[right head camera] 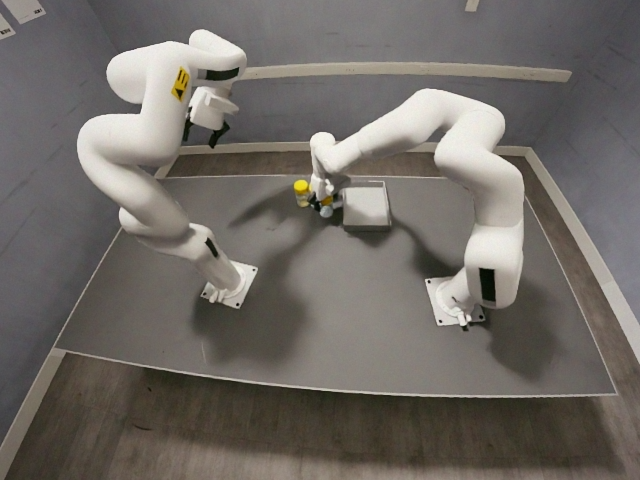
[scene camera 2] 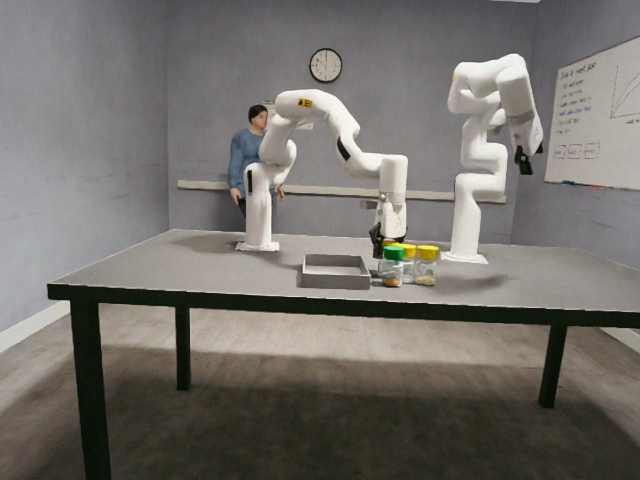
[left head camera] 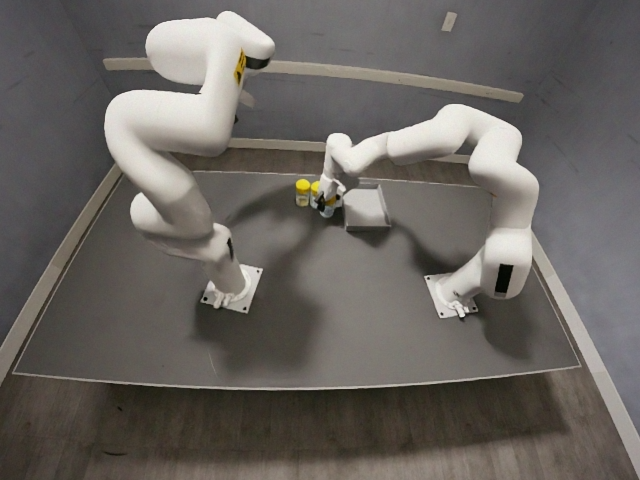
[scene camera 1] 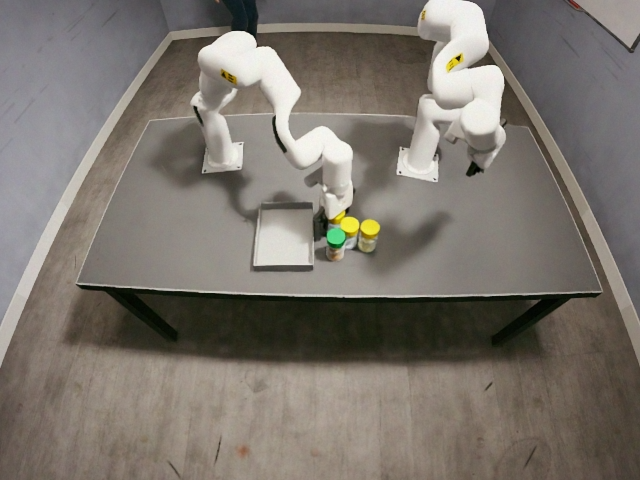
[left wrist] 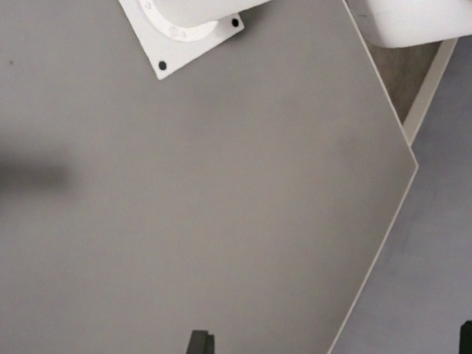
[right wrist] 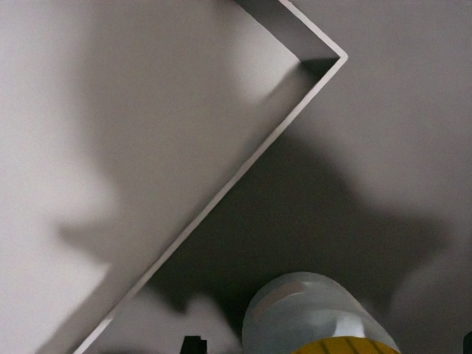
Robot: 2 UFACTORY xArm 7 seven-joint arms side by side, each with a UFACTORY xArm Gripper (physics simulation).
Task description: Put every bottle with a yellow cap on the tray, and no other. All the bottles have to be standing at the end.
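Places are measured from the left arm's base along level axes (x ahead, y left, z up), in centimetres.
Pixels of known places: left gripper, fingertip midpoint: [right head camera: 197, 143] [scene camera 2: 532, 163]; right gripper, fingertip midpoint: [right head camera: 326, 204] [left head camera: 328, 204] [scene camera 1: 334, 219]; left arm's base at its link origin: [right head camera: 229, 282] [scene camera 2: 462, 257] [left head camera: 232, 285] [scene camera 1: 418, 163]; right arm's base at its link origin: [right head camera: 454, 299] [scene camera 2: 258, 246] [left head camera: 450, 293] [scene camera 1: 223, 157].
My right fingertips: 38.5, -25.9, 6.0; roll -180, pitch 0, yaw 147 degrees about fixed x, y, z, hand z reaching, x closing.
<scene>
Ahead of a thing's pixels: the offset from my right fingertips to its middle, as dx, dy, dz.
The right gripper [left head camera: 329, 202] [scene camera 1: 334, 219] [right wrist: 330, 345] is open, lowered around a standing yellow-capped bottle @(+0.5, +0.3, -0.8) [left head camera: 326, 210] [scene camera 2: 390, 242] [right wrist: 300, 310]; in the right wrist view the fingers stand well apart from it. A second yellow-capped bottle @(+4.1, +5.4, -0.8) [scene camera 1: 349, 227] [scene camera 2: 408, 251] and a third @(+3.6, +11.4, -0.8) [left head camera: 302, 192] [right head camera: 301, 192] [scene camera 1: 368, 235] [scene camera 2: 427, 263] stand beside it. A green-capped bottle @(+9.0, +2.3, -0.8) [scene camera 1: 335, 242] [scene camera 2: 392, 266] stands close by, hidden in both head views. The tray @(+6.7, -14.5, -4.0) [left head camera: 367, 227] [right head camera: 367, 228] [scene camera 1: 283, 267] [scene camera 2: 336, 281] is empty. The left gripper [right head camera: 200, 138] [scene camera 2: 531, 157] [left wrist: 331, 342] is open and empty, high up.
The bottles are tightly grouped beside the tray's wall, with one finger of the right gripper in the gap between its bottle and the tray. The table's edge [scene camera 1: 336, 295] runs beyond the green-capped bottle. A person [scene camera 2: 245, 155] stands behind the table.
</scene>
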